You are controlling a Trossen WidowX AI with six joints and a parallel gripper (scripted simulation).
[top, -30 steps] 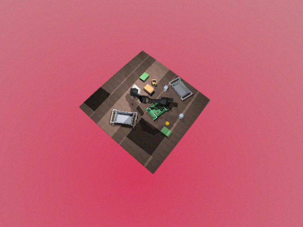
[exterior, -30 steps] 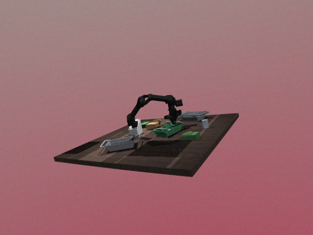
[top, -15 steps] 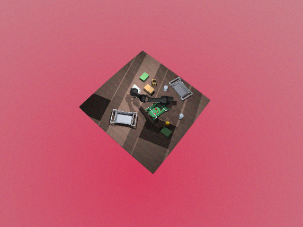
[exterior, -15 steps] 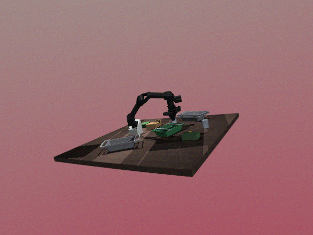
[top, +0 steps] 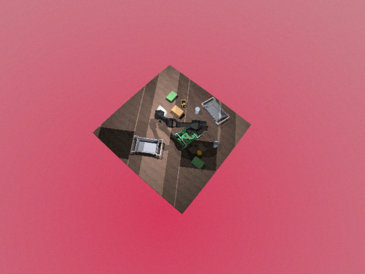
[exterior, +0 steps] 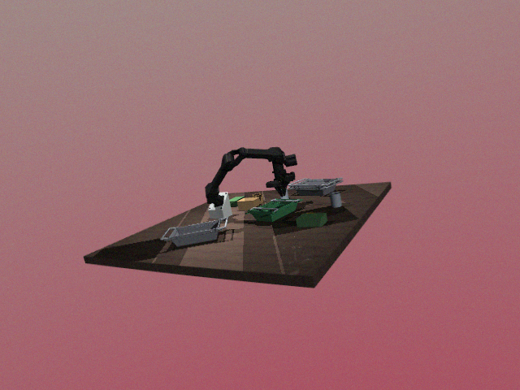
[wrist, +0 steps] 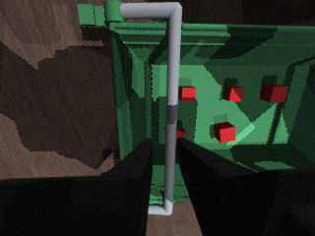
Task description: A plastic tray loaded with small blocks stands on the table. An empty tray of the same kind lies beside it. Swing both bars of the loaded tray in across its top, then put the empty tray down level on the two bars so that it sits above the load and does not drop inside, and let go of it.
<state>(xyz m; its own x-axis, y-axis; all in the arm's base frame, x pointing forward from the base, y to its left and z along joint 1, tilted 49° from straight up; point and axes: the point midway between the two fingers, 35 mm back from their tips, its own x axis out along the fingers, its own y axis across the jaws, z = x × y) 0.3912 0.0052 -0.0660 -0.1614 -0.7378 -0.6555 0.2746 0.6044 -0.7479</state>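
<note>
My gripper tip is now 29 cm past the grey tray, 43 cm to the left of it and 4 cm above it. Also, from my gripper tip: brown crate (30 cm behind, 24 cm to the left, 7 cm below); then yellow disc (19 cm ahead, 14 cm to the right, 8 cm below).
</note>
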